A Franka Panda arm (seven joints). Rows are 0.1 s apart.
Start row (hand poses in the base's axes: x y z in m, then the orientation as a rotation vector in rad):
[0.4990, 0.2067, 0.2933, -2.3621, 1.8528, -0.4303]
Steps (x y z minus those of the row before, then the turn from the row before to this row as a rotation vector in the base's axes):
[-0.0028, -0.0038, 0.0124, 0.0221, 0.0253, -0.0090]
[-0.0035, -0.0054, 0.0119, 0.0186, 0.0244, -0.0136]
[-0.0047, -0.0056, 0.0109, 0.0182, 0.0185, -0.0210]
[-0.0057, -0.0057, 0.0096, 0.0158, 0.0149, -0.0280]
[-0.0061, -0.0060, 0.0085, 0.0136, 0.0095, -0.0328]
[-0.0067, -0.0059, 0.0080, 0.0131, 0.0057, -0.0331]
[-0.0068, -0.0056, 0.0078, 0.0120, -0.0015, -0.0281]
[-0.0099, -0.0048, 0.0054, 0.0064, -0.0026, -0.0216]
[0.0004, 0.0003, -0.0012, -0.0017, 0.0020, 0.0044]
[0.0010, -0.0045, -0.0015, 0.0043, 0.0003, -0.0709]
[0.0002, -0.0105, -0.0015, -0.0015, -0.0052, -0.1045]
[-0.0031, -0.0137, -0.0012, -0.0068, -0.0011, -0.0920]
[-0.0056, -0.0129, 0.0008, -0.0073, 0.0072, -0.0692]
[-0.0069, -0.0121, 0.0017, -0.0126, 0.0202, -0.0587]
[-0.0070, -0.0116, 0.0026, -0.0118, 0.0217, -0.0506]
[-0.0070, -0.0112, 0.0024, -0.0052, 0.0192, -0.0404]
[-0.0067, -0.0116, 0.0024, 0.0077, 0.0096, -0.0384]
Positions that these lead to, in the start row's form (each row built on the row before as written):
[0.4962, 0.2029, 0.3057, -2.3567, 1.8697, -0.3806]
[0.4927, 0.1975, 0.3176, -2.3484, 1.8923, -0.3358]
[0.4880, 0.1919, 0.3285, -2.3297, 1.9211, -0.2985]
[0.4823, 0.1862, 0.3381, -2.3034, 1.9570, -0.2682]
[0.4762, 0.1802, 0.3466, -2.2702, 1.9963, -0.2465]
[0.4695, 0.1743, 0.3546, -2.2342, 2.0336, -0.2294]
[0.4627, 0.1687, 0.3624, -2.1991, 2.0612, -0.2207]
[0.4528, 0.1639, 0.3678, -2.1727, 2.0823, -0.2186]
[0.4532, 0.1642, 0.3666, -2.1791, 2.0789, -0.2179]
[0.4542, 0.1597, 0.3651, -2.1051, 2.1568, -0.2197]
[0.4544, 0.1492, 0.3636, -1.9922, 2.2666, -0.2363]
[0.4513, 0.1355, 0.3624, -1.8926, 2.3627, -0.2537]
[0.4457, 0.1226, 0.3632, -1.8200, 2.4382, -0.2621]
[0.4388, 0.1105, 0.3649, -1.7666, 2.5122, -0.2652]
[0.4318, 0.0989, 0.3675, -1.7212, 2.5784, -0.2654]
[0.4248, 0.0877, 0.3699, -1.6831, 2.6307, -0.2583]
[0.4181, 0.0761, 0.3723, -1.6371, 2.6695, -0.2408]

